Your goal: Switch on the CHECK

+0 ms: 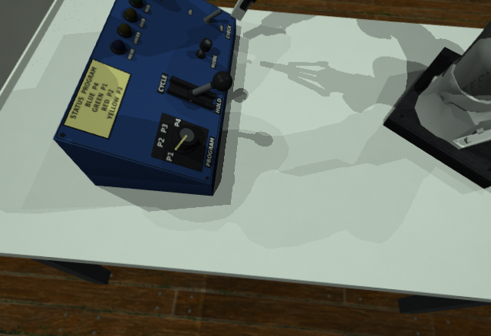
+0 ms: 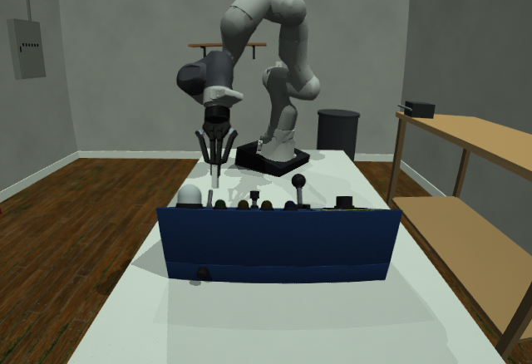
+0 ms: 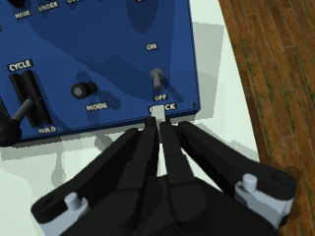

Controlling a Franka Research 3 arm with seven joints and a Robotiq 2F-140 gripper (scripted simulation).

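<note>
My hand is 7 cm short of the check toggle, 2 cm to the left of it and 4 cm above it. Round my hand: blue console: 14 cm ahead, 16 cm to the left, 6 cm below; then hold lever: 9 cm ahead, 22 cm to the left, 2 cm below; then mode knob: 9 cm ahead, 10 cm to the left, 3 cm below.
</note>
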